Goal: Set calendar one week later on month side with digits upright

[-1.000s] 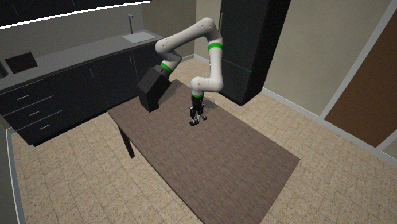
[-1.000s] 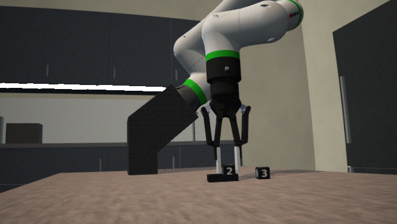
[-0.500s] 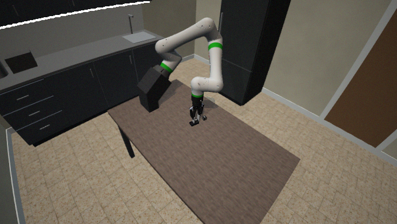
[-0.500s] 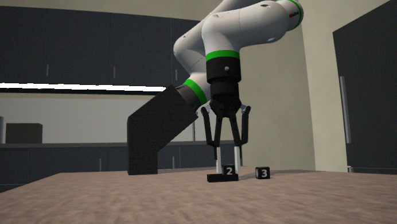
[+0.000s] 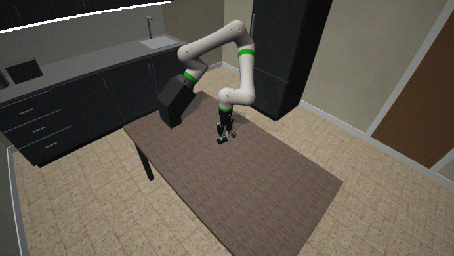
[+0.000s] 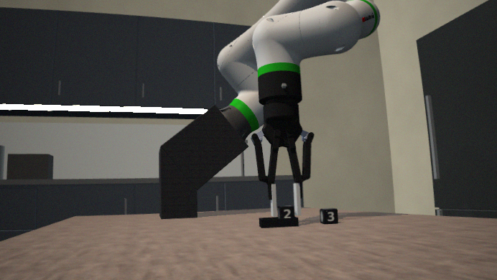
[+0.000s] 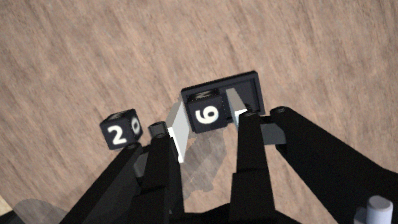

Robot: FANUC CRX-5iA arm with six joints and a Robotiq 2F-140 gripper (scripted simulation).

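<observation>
My hand is 2 cm to the left of the black tray and 4 cm above it. Round my hand: cube 1 cm ahead, 9 cm to the left, 4 cm below.
</observation>
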